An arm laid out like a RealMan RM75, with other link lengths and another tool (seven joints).
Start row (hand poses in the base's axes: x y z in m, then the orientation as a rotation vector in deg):
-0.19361, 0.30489, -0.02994, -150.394, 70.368, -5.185
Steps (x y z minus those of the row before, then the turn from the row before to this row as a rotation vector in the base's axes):
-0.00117, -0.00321, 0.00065, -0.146, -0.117, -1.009
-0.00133, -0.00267, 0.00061, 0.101, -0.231, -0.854
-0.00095, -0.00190, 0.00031, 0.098, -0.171, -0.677
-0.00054, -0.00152, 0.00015, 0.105, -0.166, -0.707
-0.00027, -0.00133, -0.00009, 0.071, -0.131, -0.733
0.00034, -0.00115, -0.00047, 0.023, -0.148, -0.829
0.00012, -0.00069, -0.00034, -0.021, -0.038, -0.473
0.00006, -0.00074, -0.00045, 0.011, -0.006, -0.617
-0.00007, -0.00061, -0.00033, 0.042, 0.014, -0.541
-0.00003, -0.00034, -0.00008, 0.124, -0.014, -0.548
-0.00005, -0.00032, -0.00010, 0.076, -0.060, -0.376
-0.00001, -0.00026, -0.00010, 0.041, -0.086, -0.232
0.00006, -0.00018, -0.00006, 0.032, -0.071, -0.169
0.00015, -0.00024, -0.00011, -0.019, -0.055, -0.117
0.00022, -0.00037, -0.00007, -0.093, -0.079, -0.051
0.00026, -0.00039, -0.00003, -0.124, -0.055, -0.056
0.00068, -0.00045, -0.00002, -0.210, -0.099, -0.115
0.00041, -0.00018, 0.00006, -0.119, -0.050, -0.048
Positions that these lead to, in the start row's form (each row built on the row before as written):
-0.19478, 0.30168, -0.02929, -149.874, 71.703, -5.609
-0.19611, 0.29901, -0.02868, -149.187, 72.724, -5.992
-0.19706, 0.29711, -0.02837, -148.626, 73.529, -6.268
-0.19760, 0.29559, -0.02822, -148.038, 74.369, -6.538
-0.19787, 0.29426, -0.02831, -147.471, 75.260, -6.790
-0.19753, 0.29311, -0.02878, -146.871, 76.279, -7.114
-0.19741, 0.29242, -0.02912, -146.572, 76.885, -7.263
-0.19735, 0.29168, -0.02957, -146.164, 77.678, -7.376
-0.19742, 0.29107, -0.02990, -145.784, 78.370, -7.428
-0.19745, 0.29073, -0.02998, -145.319, 79.036, -7.457
-0.19750, 0.29041, -0.03008, -144.985, 79.476, -7.546
-0.19751, 0.29015, -0.03018, -144.763, 79.730, -7.666
-0.19745, 0.28997, -0.03024, -144.596, 79.911, -7.762
-0.19730, 0.28973, -0.03035, -144.511, 80.045, -7.866
-0.19708, 0.28936, -0.03042, -144.519, 80.106, -8.042
-0.19682, 0.28897, -0.03045, -144.559, 80.191, -8.212
-0.19614, 0.28852, -0.03047, -144.610, 80.359, -8.511
-0.19573, 0.28834, -0.03041, -144.653, 80.434, -8.670

